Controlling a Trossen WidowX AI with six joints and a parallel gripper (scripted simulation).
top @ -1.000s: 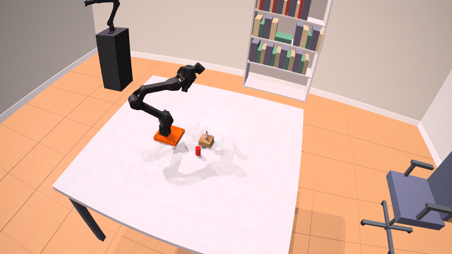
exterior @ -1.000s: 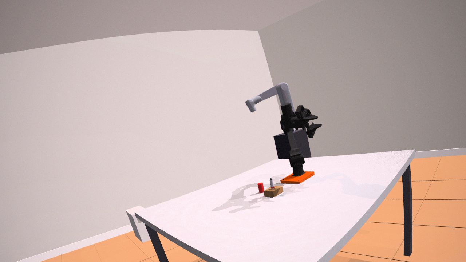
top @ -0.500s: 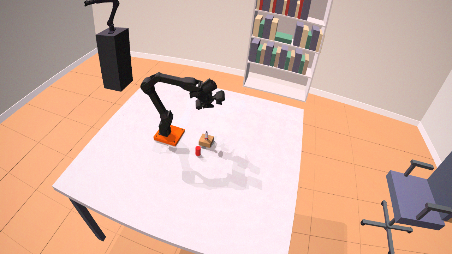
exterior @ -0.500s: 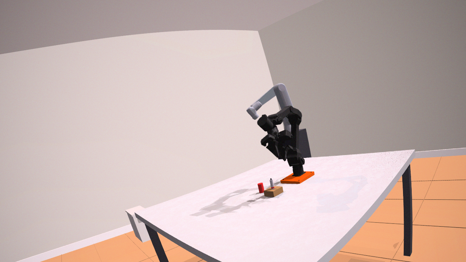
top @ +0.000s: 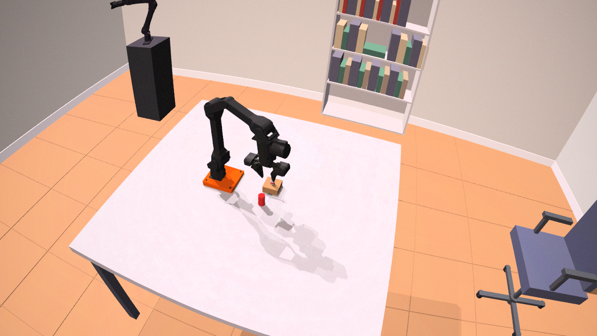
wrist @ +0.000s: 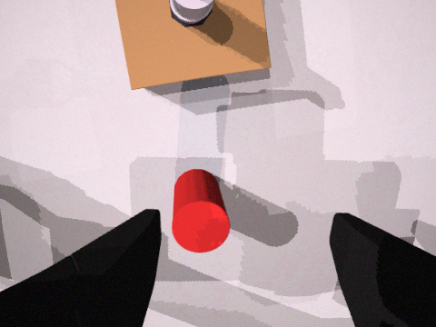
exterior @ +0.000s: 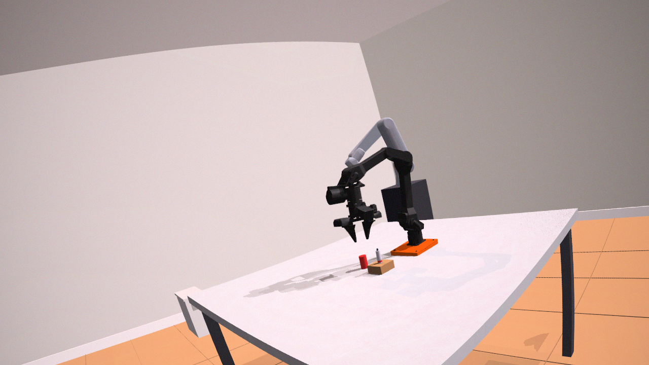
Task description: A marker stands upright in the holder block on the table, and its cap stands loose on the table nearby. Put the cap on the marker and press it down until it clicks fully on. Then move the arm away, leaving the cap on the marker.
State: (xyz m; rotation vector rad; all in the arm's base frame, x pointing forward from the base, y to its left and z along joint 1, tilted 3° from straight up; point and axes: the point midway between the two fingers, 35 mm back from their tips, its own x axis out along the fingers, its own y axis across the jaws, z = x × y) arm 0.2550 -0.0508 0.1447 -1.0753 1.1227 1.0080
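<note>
Now: gripper tip 9 cm above the red cap, 3 cm to the left of it and 2 cm past it. Round my gripper tip: tan holder block 11 cm below, 7 cm to the left.
</note>
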